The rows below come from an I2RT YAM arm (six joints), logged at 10 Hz.
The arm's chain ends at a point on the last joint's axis. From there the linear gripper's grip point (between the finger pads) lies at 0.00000 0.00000 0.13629 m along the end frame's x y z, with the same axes.
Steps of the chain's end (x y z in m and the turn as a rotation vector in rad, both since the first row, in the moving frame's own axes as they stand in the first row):
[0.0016, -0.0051, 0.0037, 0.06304, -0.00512, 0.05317]
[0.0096, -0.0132, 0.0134, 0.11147, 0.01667, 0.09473]
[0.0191, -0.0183, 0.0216, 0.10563, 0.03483, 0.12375]
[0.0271, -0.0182, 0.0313, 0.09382, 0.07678, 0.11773]
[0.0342, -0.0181, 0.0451, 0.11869, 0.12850, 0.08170]
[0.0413, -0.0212, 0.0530, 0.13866, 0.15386, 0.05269]
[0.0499, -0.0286, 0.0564, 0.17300, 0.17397, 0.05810]
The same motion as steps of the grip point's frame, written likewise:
[0.0011, -0.0137, 0.0034, 0.06304, -0.00512, 0.05317]
[0.0126, -0.0282, 0.0125, 0.11147, 0.01667, 0.09473]
[0.0247, -0.0323, 0.0208, 0.10563, 0.03483, 0.12375]
[0.0383, -0.0303, 0.0303, 0.09382, 0.07678, 0.11773]
[0.0523, -0.0335, 0.0430, 0.11869, 0.12850, 0.08170]
[0.0626, -0.0394, 0.0501, 0.13866, 0.15386, 0.05269]
[0.0740, -0.0512, 0.0523, 0.17300, 0.17397, 0.05810]

